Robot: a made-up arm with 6 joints. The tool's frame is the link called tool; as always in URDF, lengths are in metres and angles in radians.
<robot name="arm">
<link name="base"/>
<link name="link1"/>
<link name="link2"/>
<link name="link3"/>
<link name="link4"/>
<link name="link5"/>
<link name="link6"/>
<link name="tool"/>
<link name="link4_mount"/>
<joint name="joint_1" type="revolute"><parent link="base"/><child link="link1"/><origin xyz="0.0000 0.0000 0.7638"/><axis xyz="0 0 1"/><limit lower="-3.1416" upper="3.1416" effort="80" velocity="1.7"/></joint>
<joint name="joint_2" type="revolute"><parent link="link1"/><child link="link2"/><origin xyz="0.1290 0.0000 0.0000"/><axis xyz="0 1 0"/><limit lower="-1.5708" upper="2.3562" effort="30" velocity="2.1"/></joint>
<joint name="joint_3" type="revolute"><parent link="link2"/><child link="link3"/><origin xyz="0.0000 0.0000 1.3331"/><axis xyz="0 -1 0"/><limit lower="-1.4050" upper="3.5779" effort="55" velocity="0.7"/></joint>
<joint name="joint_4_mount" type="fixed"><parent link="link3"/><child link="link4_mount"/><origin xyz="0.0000 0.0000 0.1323"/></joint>
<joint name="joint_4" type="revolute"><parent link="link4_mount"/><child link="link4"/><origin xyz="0.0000 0.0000 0.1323"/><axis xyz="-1 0 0"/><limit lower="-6.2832" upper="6.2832" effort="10" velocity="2.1"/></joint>
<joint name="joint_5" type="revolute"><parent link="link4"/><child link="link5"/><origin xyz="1.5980 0.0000 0.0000"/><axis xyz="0 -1 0"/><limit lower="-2.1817" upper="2.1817" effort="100" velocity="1.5"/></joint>
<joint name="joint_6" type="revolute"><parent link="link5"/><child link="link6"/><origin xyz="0.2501 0.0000 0.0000"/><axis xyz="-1 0 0"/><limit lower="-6.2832" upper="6.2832" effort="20" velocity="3.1"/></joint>
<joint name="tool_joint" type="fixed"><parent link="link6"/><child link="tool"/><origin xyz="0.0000 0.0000 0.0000"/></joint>
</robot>
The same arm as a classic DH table. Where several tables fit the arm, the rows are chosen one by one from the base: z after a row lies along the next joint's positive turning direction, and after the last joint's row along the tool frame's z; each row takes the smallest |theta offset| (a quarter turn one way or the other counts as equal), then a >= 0, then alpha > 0; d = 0 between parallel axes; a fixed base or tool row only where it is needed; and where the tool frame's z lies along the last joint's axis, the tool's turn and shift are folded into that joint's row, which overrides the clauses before.
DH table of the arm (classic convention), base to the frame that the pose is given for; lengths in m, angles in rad. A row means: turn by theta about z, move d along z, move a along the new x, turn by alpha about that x. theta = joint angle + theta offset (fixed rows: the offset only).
joint_1: a 0.129; alpha -1.5708; d 0.7638; theta_offset 0
joint_2: a 1.3331; alpha 3.1416; d 0; theta_offset -1.5708
joint_3: a 0.2646; alpha -1.5708; d 0; theta_offset 0
joint_4: a 0; alpha 1.5708; d -1.598; theta_offset 0
joint_5: a 0; alpha -1.5708; d 0; theta_offset 0
joint_6: a 0; alpha 1.5708; d -0.2501; theta_offset 1.5708
tool (fixed): a 0; alpha 0; d 0; theta_offset -1.5708
Joint limits (rad, base to tool): -3.1416..3.1416 -1.5708..2.3562 -1.405..3.5779 -6.2832..6.2832 -2.1817..2.1817 -6.2832..6.2832

